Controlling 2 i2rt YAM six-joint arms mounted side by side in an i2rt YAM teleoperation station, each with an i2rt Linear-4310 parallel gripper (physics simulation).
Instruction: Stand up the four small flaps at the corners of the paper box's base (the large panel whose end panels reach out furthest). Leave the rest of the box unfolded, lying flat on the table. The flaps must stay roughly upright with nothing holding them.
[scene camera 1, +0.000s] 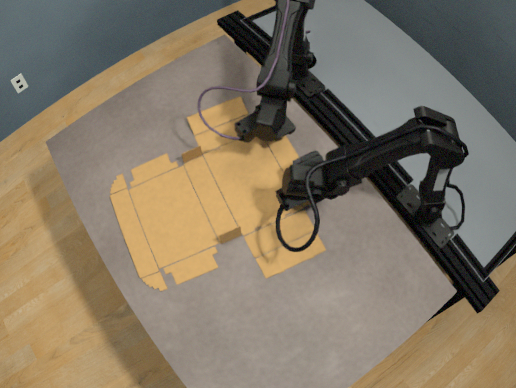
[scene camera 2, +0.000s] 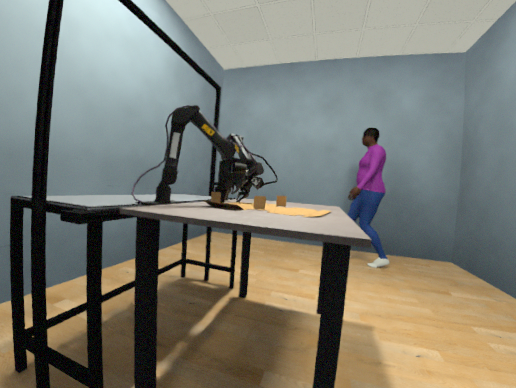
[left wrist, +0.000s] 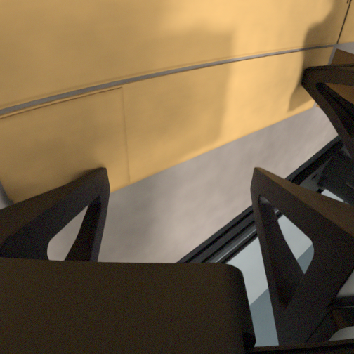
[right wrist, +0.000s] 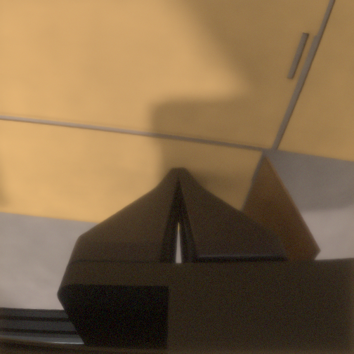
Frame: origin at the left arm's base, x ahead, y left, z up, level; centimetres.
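Where they show: left gripper, fingertip midpoint: (scene camera 2: 234, 198); left arm's base at its link origin: (scene camera 1: 425, 216); right arm's base at its link origin: (scene camera 1: 297, 73) (scene camera 2: 162, 203).
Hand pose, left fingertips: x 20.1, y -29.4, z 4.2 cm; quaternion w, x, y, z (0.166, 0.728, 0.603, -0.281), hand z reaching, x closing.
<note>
Things, the pixels of their centre, and the offset from my left fingertips. "spot": a spot on its surface instead.
- upright flap at a spot on its surface: (scene camera 1: 192, 153) (scene camera 2: 259, 201) spot: dx +19.6, dy -22.2, dz +1.0 cm
- third flap at a spot on its surface: (scene camera 2: 215, 196) spot: dx -2.7, dy -17.9, dz +1.1 cm
- box's lid panel at a spot on its surface: (scene camera 1: 170, 215) spot: dx +33.6, dy -12.7, dz -2.5 cm
The paper box lies unfolded, with its base (scene camera 1: 245, 182) (left wrist: 150, 35) (right wrist: 75, 60) flat. One upright flap (scene camera 1: 192, 153) (scene camera 2: 259, 202) stands at the upper corner, and another upright flap (scene camera 1: 229, 234) (scene camera 2: 281, 201) at the lower corner in scene camera 1. A third flap (scene camera 2: 215, 196) (left wrist: 346, 75) (right wrist: 282, 215) stands up beside my right gripper. The fourth flap (left wrist: 65, 135) lies folded over, about flat on the adjoining panel. My left gripper (left wrist: 179, 177) is open and empty, one fingertip by that folded flap. My right gripper (right wrist: 178, 178) is shut and empty over the panel's edge.
The black rail (scene camera 1: 350, 127) runs along the table's edge behind the grippers. Both arms reach in over the box close together, and a black cable (scene camera 1: 296, 249) loops from the left arm. The box's lid panel (scene camera 1: 170, 215) lies flat toward the far edge.
</note>
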